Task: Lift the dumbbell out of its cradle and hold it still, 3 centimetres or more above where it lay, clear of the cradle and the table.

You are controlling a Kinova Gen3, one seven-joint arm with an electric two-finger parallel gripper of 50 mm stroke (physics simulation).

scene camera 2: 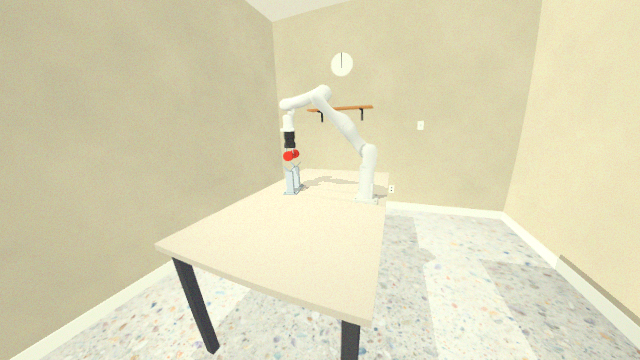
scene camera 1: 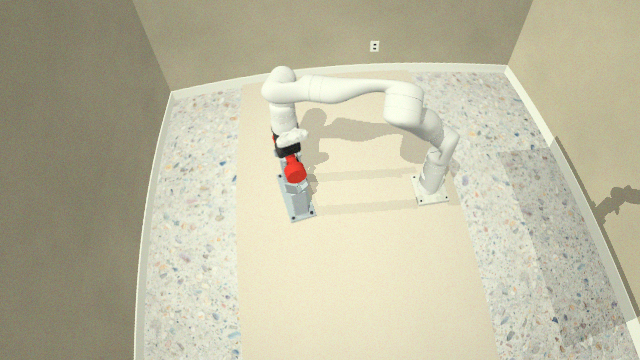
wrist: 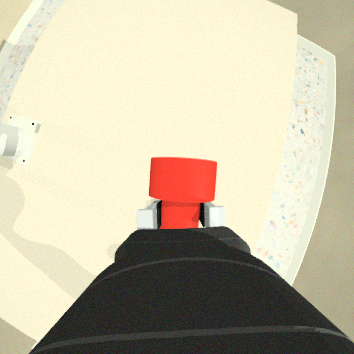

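Where they show: gripper, fingertip midpoint: (scene camera 2: 290, 157) (scene camera 1: 292, 167) (wrist: 179, 208); arm's base, link origin: (scene camera 2: 365, 196) (scene camera 1: 427, 185) (wrist: 17, 141).
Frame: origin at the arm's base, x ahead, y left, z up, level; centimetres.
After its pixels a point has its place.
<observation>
The red dumbbell (scene camera 1: 295, 171) @[x 51.0, y 7.8, z 28.4 cm] (scene camera 2: 288, 156) @[x 50.3, y 7.8, z 25.4 cm] (wrist: 183, 179) @[x 51.2, y 6.2, z 28.6 cm] hangs level in my gripper (scene camera 2: 291, 150) @[x 52.2, y 3.1, z 23.9 cm] (wrist: 179, 208) @[x 52.2, y 3.1, z 23.9 cm]. The fingers are shut on its handle, one on each side, with a round head beyond them in the wrist view. The pale blue-grey cradle (scene camera 1: 300, 202) @[x 51.1, y 7.6, z 8.5 cm] (scene camera 2: 289, 182) @[x 51.3, y 7.6, z 7.1 cm] stands upright on the table (scene camera 1: 365, 280) @[x 30.4, y 36.0, z -1.3 cm] (scene camera 2: 280, 240) @[x 24.1, y 58.5, z -1.3 cm], below the dumbbell. In scene camera 2 a gap shows between the dumbbell's heads and the forked tops of the cradle. The far head is mostly hidden behind the gripper in scene camera 1.
The arm's white base plate (scene camera 1: 432, 199) @[x -0.4, y 6.9, z 0.4 cm] (scene camera 2: 366, 200) @[x -2.0, y 6.7, z 0.1 cm] (wrist: 31, 142) @[x 6.1, y 1.5, z -0.2 cm] is fixed to the table, to the right of the cradle in both scene views. A brown wall shelf (scene camera 2: 345, 108) and a round clock (scene camera 2: 342, 64) are on the wall behind.
</observation>
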